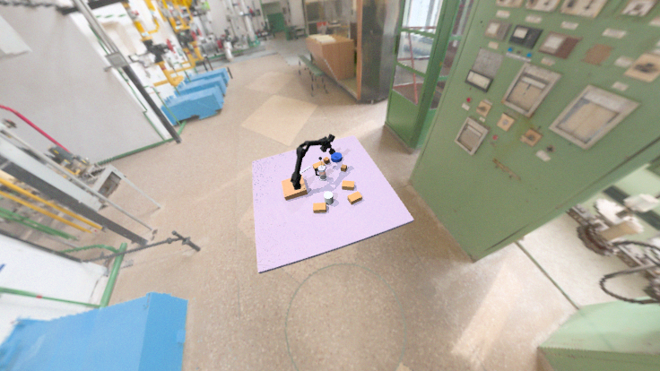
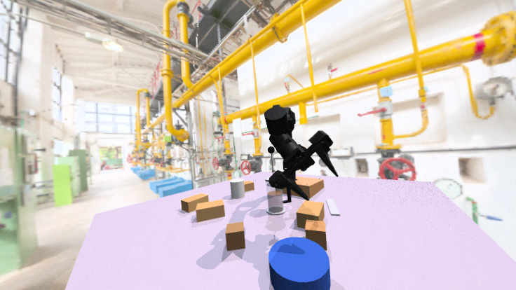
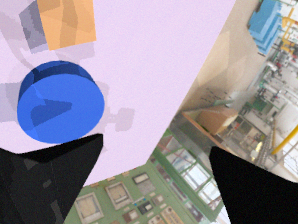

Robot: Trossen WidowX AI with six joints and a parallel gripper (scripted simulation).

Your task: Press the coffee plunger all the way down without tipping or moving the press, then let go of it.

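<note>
Now: gripper tip 14 cm past the coffee press, 26 cm to the left of it and 4 cm above it. Also, from my gripper tip: blue disc (7 cm ahead, 3 cm to the right, 15 cm below).
</note>
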